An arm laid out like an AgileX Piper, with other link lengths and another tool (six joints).
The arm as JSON. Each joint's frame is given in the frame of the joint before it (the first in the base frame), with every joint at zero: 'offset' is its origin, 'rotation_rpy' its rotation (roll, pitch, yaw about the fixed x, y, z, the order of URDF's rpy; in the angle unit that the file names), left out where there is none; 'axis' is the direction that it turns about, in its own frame. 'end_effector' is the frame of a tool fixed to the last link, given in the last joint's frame.
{
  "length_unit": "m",
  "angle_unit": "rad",
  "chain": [
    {
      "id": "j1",
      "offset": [
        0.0,
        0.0,
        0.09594
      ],
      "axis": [
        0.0,
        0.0,
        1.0
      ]
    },
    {
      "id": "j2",
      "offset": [
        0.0,
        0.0,
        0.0
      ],
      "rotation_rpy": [
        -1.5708,
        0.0,
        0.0
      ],
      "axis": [
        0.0,
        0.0,
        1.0
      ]
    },
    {
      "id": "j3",
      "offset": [
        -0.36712,
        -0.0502,
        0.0
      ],
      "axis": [
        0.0,
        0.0,
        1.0
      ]
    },
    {
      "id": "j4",
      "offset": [
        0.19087,
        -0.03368,
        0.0
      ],
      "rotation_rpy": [
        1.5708,
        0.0,
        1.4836
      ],
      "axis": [
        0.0,
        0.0,
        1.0
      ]
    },
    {
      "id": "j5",
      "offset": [
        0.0,
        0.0,
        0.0
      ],
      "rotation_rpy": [
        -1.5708,
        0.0,
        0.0
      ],
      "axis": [
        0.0,
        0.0,
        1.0
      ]
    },
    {
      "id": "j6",
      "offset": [
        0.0,
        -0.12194,
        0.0
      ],
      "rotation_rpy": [
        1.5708,
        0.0,
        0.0
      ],
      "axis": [
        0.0,
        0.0,
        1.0
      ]
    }
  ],
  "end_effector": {
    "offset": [
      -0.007,
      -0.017,
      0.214
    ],
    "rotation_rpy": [
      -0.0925,
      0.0,
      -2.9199
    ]
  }
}
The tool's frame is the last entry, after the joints.
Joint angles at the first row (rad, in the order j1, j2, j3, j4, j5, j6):
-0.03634 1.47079 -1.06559 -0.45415 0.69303 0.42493
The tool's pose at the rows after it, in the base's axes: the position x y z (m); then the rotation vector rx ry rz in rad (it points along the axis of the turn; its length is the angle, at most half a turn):
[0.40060 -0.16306 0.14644 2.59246 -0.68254 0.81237]
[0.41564 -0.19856 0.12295 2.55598 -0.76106 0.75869]
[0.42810 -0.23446 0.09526 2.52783 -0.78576 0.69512]
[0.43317 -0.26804 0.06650 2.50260 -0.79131 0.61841]
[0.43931 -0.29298 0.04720 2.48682 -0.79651 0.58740]
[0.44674 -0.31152 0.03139 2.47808 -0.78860 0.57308]
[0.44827 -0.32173 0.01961 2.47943 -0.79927 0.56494]
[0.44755 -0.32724 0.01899 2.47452 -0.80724 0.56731]
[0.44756 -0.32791 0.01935 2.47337 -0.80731 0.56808]
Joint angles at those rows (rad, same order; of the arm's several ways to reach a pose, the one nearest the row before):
-0.09623 1.57785 -1.09859 -0.54006 0.67020 0.50687
-0.17225 1.68495 -1.13798 -0.57549 0.63135 0.54209
-0.24124 1.79616 -1.18190 -0.61604 0.59745 0.54866
-0.29630 1.89989 -1.22875 -0.65965 0.58708 0.55095
-0.33882 1.97267 -1.26681 -0.69065 0.56578 0.55282
-0.36851 2.03212 -1.29928 -0.72016 0.54230 0.55469
-0.39192 2.06450 -1.30975 -0.72653 0.51969 0.55471
-0.40339 2.06917 -1.31341 -0.72980 0.51353 0.55465
-0.40433 2.06917 -1.31422 -0.73080 0.51350 0.55467

